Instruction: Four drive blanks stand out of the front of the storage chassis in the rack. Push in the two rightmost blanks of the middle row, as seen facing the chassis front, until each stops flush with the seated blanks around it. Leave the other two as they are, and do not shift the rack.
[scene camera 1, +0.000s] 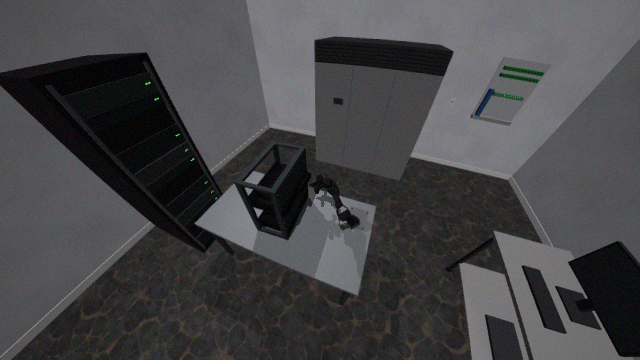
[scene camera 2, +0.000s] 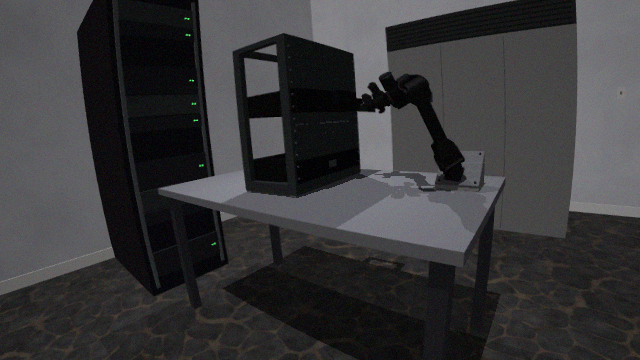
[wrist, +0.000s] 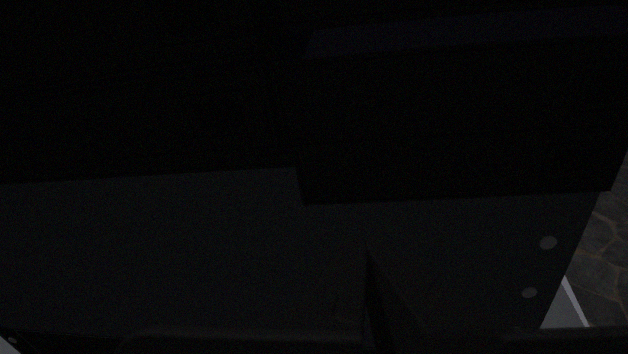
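Seen in the pictures: gripper, fingertip midpoint: (scene camera 1: 309, 184) (scene camera 2: 357, 110) (wrist: 362, 248); arm's base, link origin: (scene camera 1: 354, 220) (scene camera 2: 454, 173).
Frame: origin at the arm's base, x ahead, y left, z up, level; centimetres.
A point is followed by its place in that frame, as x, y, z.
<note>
The rack (scene camera 1: 257, 187) @[57.8, 39.1, 54.7] (scene camera 2: 287, 110) @[46.5, 38.5, 26.9] stands upright on the table. The storage chassis (scene camera 2: 320, 101) @[45.9, 21.2, 30.1] is the black band in its upper half, and its front is very dark. In the wrist view black surfaces fill the upper part, with a stepped lower edge above a dark grey panel (wrist: 150, 250) @[48.4, 13.8, 19.4]. I cannot tell the single drive blanks apart, nor how far any stands out. My gripper (scene camera 1: 312, 182) @[43.8, -0.6, 26.0] (scene camera 2: 362, 106) @[43.8, -0.6, 26.0] (wrist: 362, 248) @[43.8, -0.6, 26.0] is shut and empty. Its tips are at chassis height, close to the far end of the rack's front. Contact cannot be made out.
The white table (scene camera 1: 285, 257) @[39.7, 51.5, -5.5] (scene camera 2: 400, 225) @[-0.8, 45.4, -5.5] carries the rack and my arm's base (scene camera 1: 350, 221) @[2.1, 12.6, 15.9] (scene camera 2: 452, 172) @[-1.0, 5.1, 1.4]. A lower grey panel (scene camera 2: 325, 130) @[47.9, 17.1, 18.2] is in the rack under the chassis. A tall server cabinet (scene camera 1: 117, 125) (scene camera 2: 160, 115) stands behind the table's left end, and a large grey cabinet (scene camera 1: 370, 115) (scene camera 2: 470, 125) behind the arm.
</note>
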